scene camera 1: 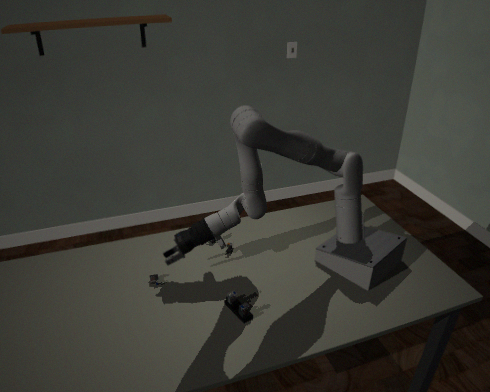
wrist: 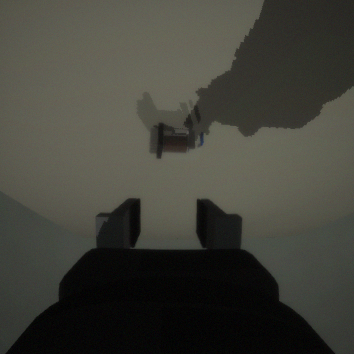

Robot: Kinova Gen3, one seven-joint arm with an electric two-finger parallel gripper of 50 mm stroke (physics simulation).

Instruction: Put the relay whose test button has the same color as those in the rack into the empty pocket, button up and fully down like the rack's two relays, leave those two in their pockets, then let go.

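Seen in the pictures: gripper, fingertip midpoint: (scene camera 1: pixel 165 259) (wrist: pixel 167 215); arm's base, link origin: (scene camera 1: pixel 349 237).
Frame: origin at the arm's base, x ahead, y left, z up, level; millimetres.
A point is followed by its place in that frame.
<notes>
A relay (scene camera 1: pixel 154 278) @[y 60, x 712, z -49 mm] (wrist: pixel 175 143) @[y 54, x 701, z -50 mm] with a reddish-brown body and a blue test button (wrist: pixel 201 139) @[y 75, x 699, z -55 mm] lies on its side on the table, ahead of the fingers in the wrist view. My gripper (scene camera 1: pixel 167 258) @[y 42, x 670, z 16 mm] (wrist: pixel 167 215) @[y 42, x 670, z 16 mm] is open and empty, above the table and apart from this relay. The black rack (scene camera 1: pixel 247 318) @[y 278, x 428, z -55 mm] stands nearer the front, holding two relays (scene camera 1: pixel 232 297) @[y 213, x 464, z -25 mm] (scene camera 1: pixel 243 308) @[y 266, x 438, z -22 mm] with small blue spots on them. The empty pocket cannot be made out. Another small relay-like part (scene camera 1: pixel 229 248) @[y -60, x 441, z -42 mm] stands behind the rack; its button colour is unclear.
Another small part (scene camera 1: pixel 212 243) @[y -132, x 498, z -61 mm] shows partly behind the wrist of the arm. The arm's base box (scene camera 1: pixel 345 262) @[y 128, x 65, z -6 mm] stands at the right of the table (scene camera 1: pixel 75 320) @[y 201, x 955, z -69 mm]. Dark arm shadows fall across the table around the rack and near the lying relay.
</notes>
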